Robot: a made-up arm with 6 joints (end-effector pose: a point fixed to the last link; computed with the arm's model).
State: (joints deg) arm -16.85 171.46 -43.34 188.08 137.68 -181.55
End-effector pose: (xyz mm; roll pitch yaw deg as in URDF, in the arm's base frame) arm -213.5 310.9 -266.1 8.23 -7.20 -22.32
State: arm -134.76 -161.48 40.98 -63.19 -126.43 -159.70
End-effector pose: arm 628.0 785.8 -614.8 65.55 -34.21 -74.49
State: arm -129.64 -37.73 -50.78 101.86 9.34 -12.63
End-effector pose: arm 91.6 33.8 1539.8 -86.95 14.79 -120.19
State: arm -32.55 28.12 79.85 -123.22 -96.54 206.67
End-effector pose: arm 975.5 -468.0 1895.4 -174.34 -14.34 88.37
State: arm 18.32 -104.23 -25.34 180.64 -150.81 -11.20
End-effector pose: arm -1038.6 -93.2 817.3 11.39 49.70 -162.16
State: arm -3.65 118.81 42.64 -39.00 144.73 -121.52
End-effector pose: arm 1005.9 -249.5 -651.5 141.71 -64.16 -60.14
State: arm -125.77 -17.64 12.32 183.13 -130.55 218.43
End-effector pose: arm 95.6 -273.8 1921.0 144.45 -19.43 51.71
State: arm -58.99 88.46 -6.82 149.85 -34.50 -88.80
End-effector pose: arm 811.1 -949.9 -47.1 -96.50 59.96 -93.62
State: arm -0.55 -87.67 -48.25 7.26 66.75 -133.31
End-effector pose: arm -730.3 -229.1 970.3 -27.53 -72.70 156.47
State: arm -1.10 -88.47 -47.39 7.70 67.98 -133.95
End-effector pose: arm -745.9 -221.6 967.9 -28.99 -69.86 157.75
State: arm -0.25 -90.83 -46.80 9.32 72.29 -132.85
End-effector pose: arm -769.3 -231.5 945.9 -32.53 -62.53 160.21
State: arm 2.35 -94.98 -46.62 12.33 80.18 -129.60
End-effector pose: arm -797.3 -265.4 898.5 -37.62 -50.09 163.20
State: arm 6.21 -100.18 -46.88 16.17 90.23 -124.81
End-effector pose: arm -818.7 -319.0 831.6 -43.50 -34.80 166.38
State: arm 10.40 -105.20 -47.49 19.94 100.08 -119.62
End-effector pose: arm -824.1 -378.7 761.4 -49.18 -20.27 169.43
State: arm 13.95 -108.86 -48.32 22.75 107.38 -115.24
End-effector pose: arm -814.5 -428.5 707.0 -53.63 -9.95 171.94
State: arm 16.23 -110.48 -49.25 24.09 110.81 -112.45
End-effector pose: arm -797.6 -458.5 680.9 -56.16 -5.70 173.68
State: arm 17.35 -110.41 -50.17 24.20 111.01 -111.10
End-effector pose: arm -780.0 -471.1 678.9 -57.09 -6.40 174.70
